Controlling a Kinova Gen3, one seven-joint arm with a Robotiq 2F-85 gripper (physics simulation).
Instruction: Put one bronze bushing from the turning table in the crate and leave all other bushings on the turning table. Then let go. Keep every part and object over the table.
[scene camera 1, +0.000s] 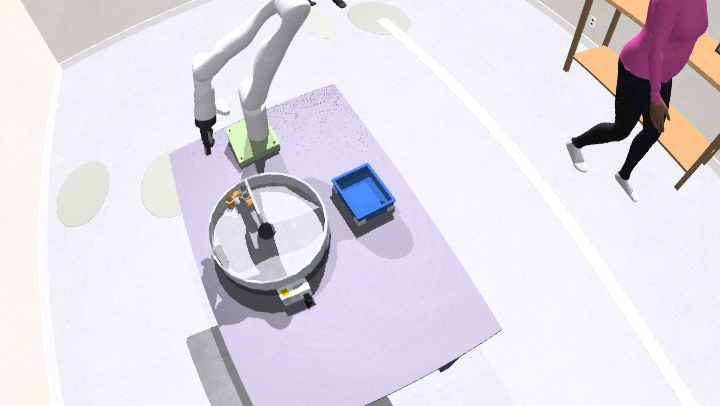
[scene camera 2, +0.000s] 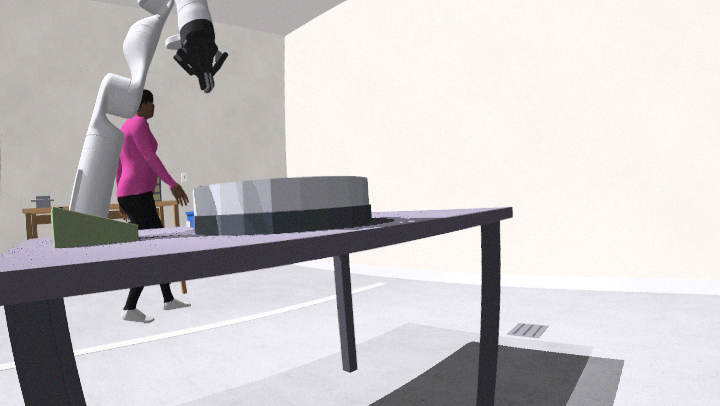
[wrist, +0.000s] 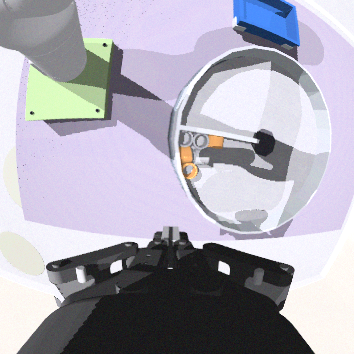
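Seen in the pictures: gripper, fingertip midpoint: (scene camera 1: 208, 154) (scene camera 2: 208, 91) (wrist: 170, 236); arm's base, origin of the base link: (scene camera 1: 258, 131) (scene camera 2: 88, 216) (wrist: 65, 61).
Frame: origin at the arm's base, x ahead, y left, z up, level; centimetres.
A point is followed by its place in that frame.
Observation:
The round grey turning table (scene camera 1: 297, 226) @[z -0.2, x 48.3, y -2.3 cm] (scene camera 2: 282, 194) @[z 1.6, x 34.0, y -30.4 cm] (wrist: 225, 90) @[z -0.2, x 34.2, y -3.3 cm] has a high rim and a straight bar. Beside the bar lie three bronze bushings: one stands on end (scene camera 1: 230, 205) @[z 1.0, x 29.6, y -21.3 cm] (wrist: 194, 176), one is at the rim (wrist: 186, 153) @[z 2.9, x 27.0, y -17.2 cm], and one touches the bar side (scene camera 1: 249, 202) @[z 2.9, x 33.4, y -14.2 cm] (wrist: 215, 141) @[z 2.9, x 32.4, y -14.2 cm]. Grey bushings (wrist: 201, 147) @[z 2.3, x 29.9, y -15.8 cm] (wrist: 202, 161) @[z 2.9, x 30.4, y -18.4 cm] are among them. The blue crate (scene camera 1: 378, 210) @[z -2.6, x 54.2, y 24.9 cm] (scene camera 2: 190, 219) @[z -3.0, x 36.3, y 27.4 cm] (wrist: 265, 32) @[z -2.4, x 44.7, y 16.7 cm] stands apart from the turning table; no bushing shows inside it. My gripper (scene camera 1: 207, 152) @[z 22.8, x 22.5, y -21.8 cm] (scene camera 2: 207, 89) @[z 22.8, x 22.5, y -21.8 cm] (wrist: 170, 236) @[z 22.8, x 22.5, y -21.8 cm] is shut and empty, high up and off to the side of the turning table.
The green base plate (scene camera 1: 236, 146) @[z -0.5, x 2.2, y -10.7 cm] (scene camera 2: 90, 229) @[z -2.5, x -0.6, y -12.4 cm] (wrist: 42, 100) @[z 1.1, x -3.8, y -8.6 cm] carries the arm. A black hub (scene camera 1: 266, 230) @[z 0.7, x 45.3, y -12.6 cm] (wrist: 263, 142) @[z 0.6, x 45.0, y -12.7 cm] is at the turning table's middle. A small box (scene camera 1: 297, 293) @[z 0.2, x 70.5, y -12.4 cm] sits at its outer wall. A person in pink (scene camera 1: 655, 55) (scene camera 2: 136, 156) is beyond the table (scene camera 1: 383, 312) @[z -5.5, x 86.7, y 9.1 cm].

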